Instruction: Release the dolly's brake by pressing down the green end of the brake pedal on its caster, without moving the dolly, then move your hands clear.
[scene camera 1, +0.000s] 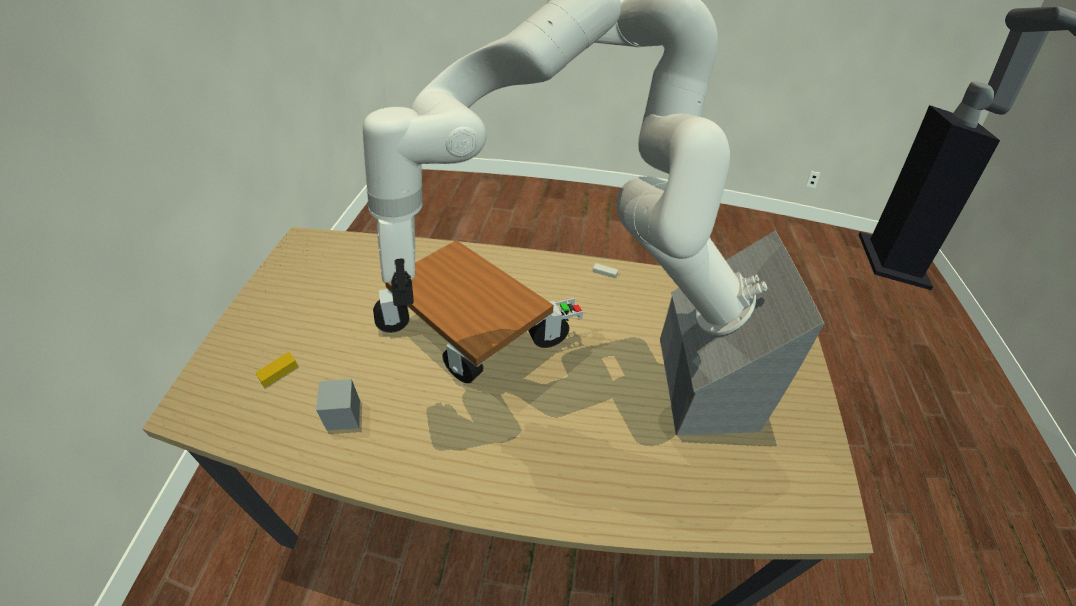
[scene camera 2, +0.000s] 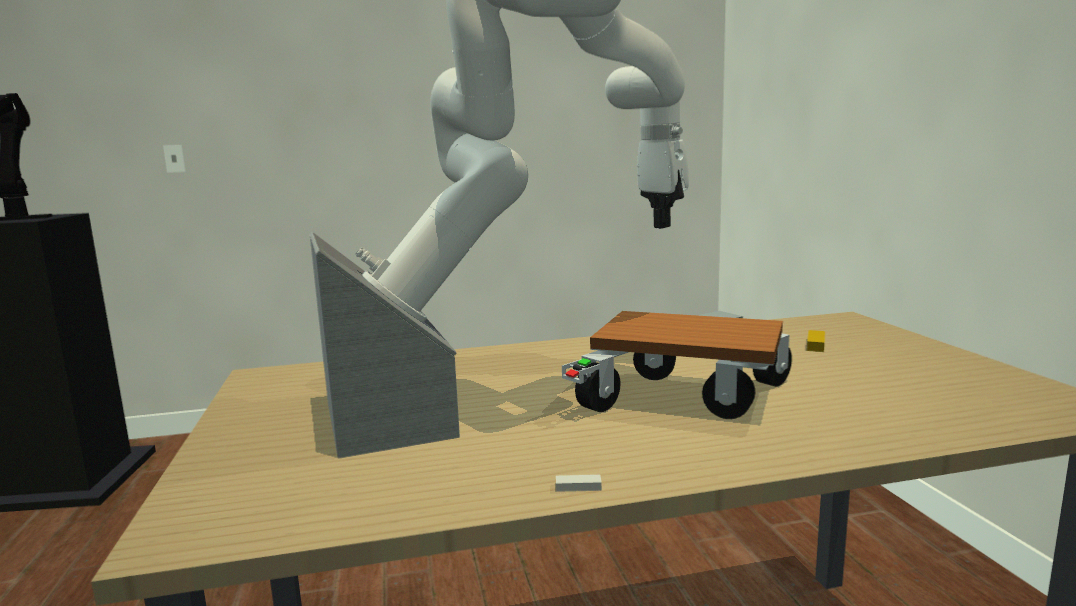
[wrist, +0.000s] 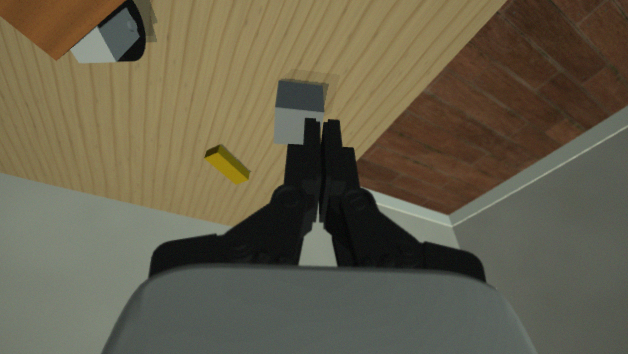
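Observation:
The dolly (scene camera 1: 474, 297) (scene camera 2: 688, 333) stands on its black wheels, and one corner of the dolly (wrist: 55, 25) shows in the wrist view. The brake pedal on the caster nearest the arm's base has a green end (scene camera 1: 564, 307) (scene camera 2: 585, 362) close to the wheel and a red end (scene camera 1: 577, 308) (scene camera 2: 572, 373) farther out. In scene camera 2 the green end looks higher than the red end. The pedal does not show in the wrist view. My gripper (scene camera 1: 403, 302) (scene camera 2: 661, 225) (wrist: 319, 142) is shut and empty, pointing down, high above the table and away from the pedal.
A grey block (scene camera 1: 337, 405) (wrist: 292, 125) and a yellow bar (scene camera 1: 277, 368) (scene camera 2: 815, 341) (wrist: 227, 165) lie beyond the dolly's far side from the base. A white bar (scene camera 1: 604, 270) (scene camera 2: 578, 482) lies near a table edge. The grey pedestal (scene camera 1: 741, 383) (scene camera 2: 391, 391) carries the arm.

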